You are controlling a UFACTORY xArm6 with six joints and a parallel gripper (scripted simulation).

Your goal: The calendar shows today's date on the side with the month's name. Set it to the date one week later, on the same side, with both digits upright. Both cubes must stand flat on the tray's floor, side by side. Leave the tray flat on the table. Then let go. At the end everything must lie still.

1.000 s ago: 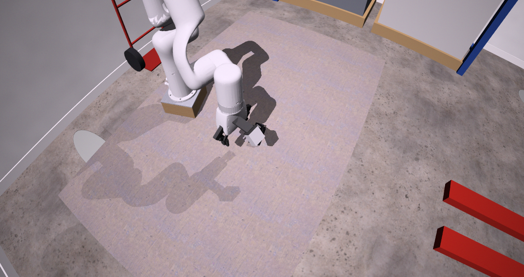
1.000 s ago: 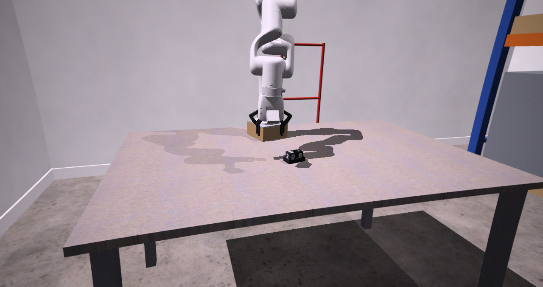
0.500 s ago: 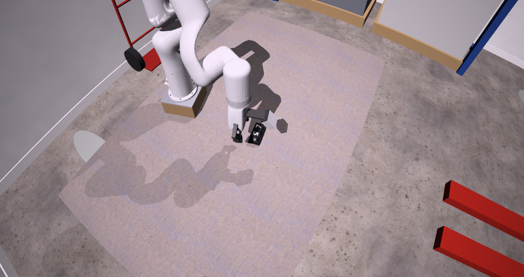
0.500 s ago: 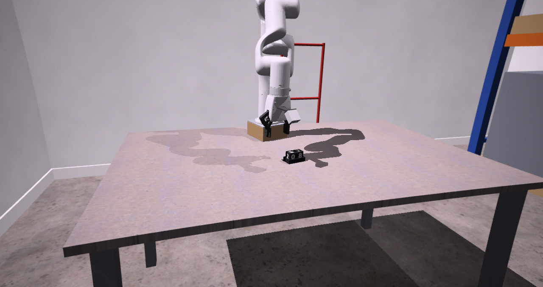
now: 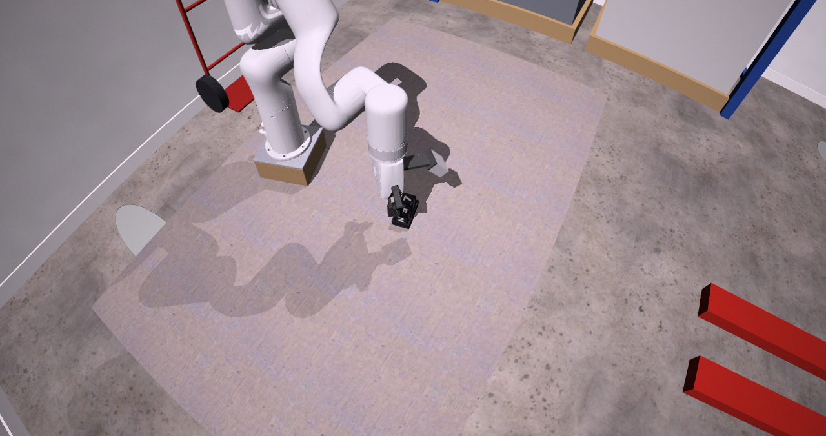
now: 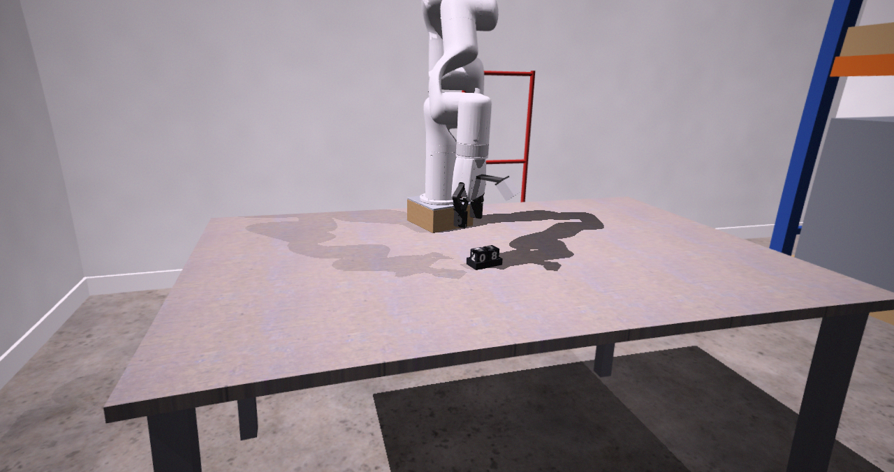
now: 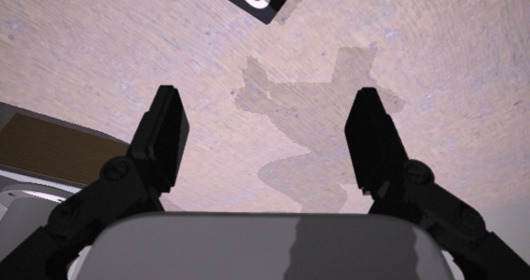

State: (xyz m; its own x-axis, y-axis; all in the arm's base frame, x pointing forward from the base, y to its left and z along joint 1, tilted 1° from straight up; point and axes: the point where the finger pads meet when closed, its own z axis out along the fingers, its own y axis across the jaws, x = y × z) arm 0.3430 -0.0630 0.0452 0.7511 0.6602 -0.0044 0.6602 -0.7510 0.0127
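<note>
Right now my hand is 110 mm above the black tray, 40 mm to the right of it and 20 mm short of it.
</note>
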